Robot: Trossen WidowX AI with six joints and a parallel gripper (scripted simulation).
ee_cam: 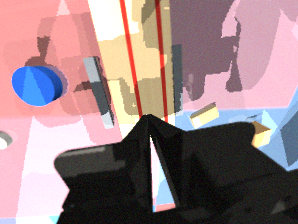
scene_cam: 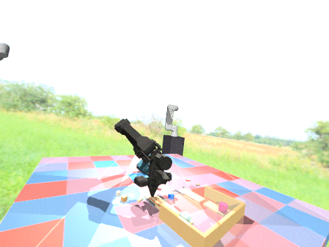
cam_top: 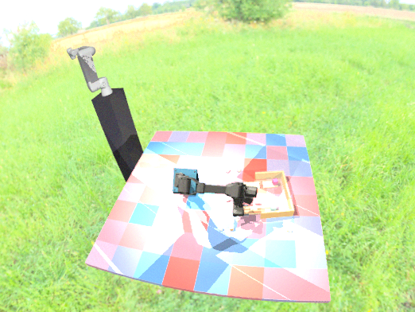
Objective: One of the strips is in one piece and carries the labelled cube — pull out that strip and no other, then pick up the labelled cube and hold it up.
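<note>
Right now my gripper tip is 9 cm short of the strip and 2 cm to the right of it. Also, from my gripper tip: blue disc 9 cm to the left, 3 cm ahead; then tan cube 13 cm to the right, 2 cm behind.
</note>
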